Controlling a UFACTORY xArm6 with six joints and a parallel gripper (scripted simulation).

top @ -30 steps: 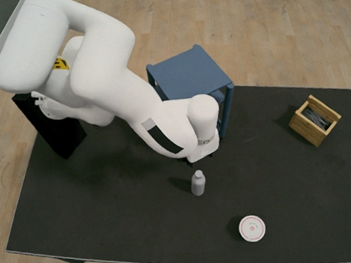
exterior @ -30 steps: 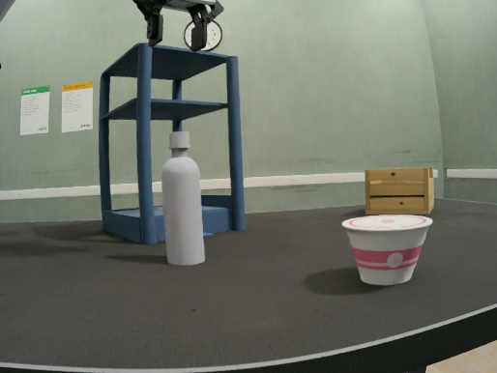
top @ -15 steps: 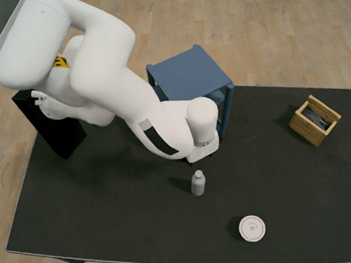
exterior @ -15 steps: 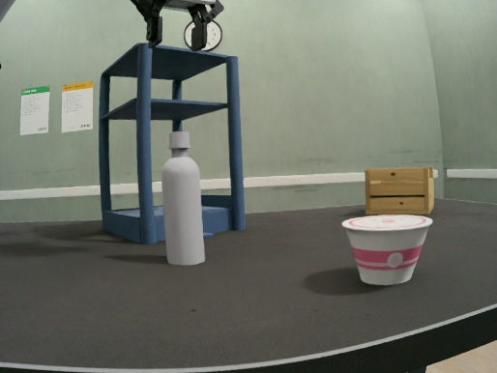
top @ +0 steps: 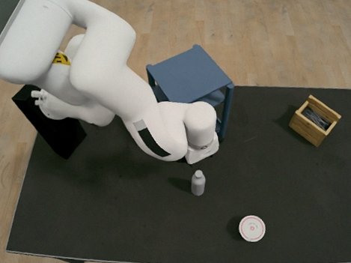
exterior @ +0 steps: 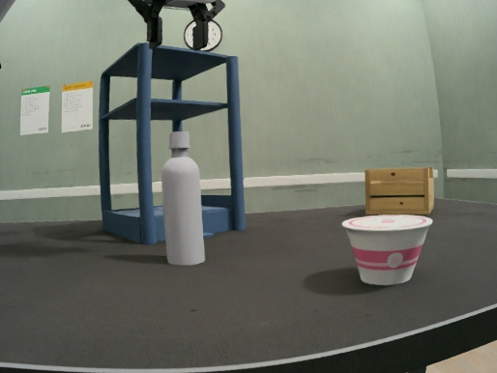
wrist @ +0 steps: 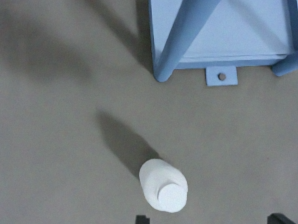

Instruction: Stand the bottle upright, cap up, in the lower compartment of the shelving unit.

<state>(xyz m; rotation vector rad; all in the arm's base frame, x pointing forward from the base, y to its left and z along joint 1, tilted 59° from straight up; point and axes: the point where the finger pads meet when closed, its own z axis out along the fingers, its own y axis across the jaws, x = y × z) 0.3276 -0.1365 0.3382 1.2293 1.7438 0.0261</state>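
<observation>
Now: the bottle 200 mm below my hand. Round my hand: pink cup: 270 mm below, 250 mm to the right, 90 mm ahead; shelving unit: 270 mm to the left, 130 mm below, 110 mm ahead; wooden crate: 610 mm ahead, 260 mm below.
</observation>
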